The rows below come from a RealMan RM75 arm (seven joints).
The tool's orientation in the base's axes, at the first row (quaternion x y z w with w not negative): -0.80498 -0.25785 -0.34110 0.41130
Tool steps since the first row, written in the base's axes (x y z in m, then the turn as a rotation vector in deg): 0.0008 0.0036 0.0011 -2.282 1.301 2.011; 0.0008 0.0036 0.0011 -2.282 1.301 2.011; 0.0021 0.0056 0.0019 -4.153 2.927 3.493; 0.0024 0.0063 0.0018 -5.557 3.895 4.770
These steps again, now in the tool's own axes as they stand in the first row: 0.0018 -0.0019 0.0028 0.258 -3.253 -0.541; 0.0018 -0.0019 0.0028 0.258 -3.253 -0.541; 0.0035 -0.0024 0.0046 0.419 -6.135 -0.445; 0.0037 -0.0025 0.0053 0.630 -8.245 -0.655
